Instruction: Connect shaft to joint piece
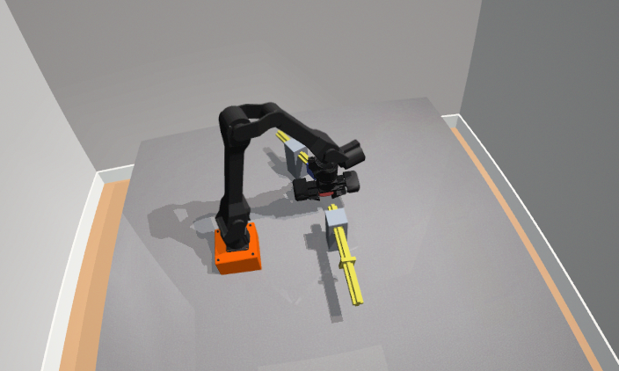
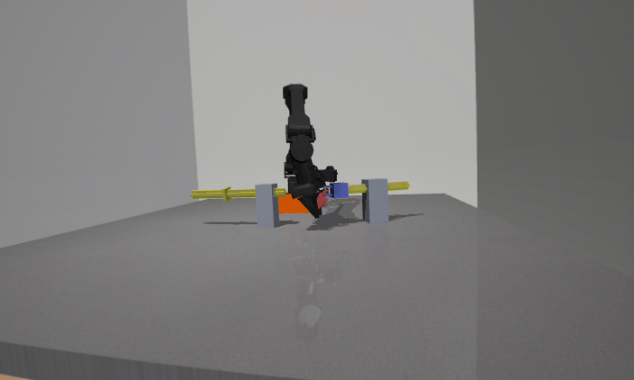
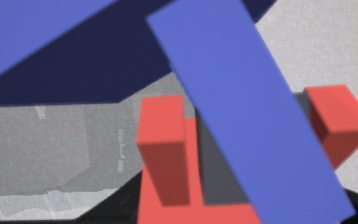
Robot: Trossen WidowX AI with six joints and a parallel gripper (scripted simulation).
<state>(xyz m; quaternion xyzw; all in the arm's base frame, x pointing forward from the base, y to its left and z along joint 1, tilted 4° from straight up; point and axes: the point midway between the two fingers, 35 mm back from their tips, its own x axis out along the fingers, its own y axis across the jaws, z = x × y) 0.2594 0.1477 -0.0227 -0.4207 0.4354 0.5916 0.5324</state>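
The red square joint piece lies 50 mm above my gripper tip.
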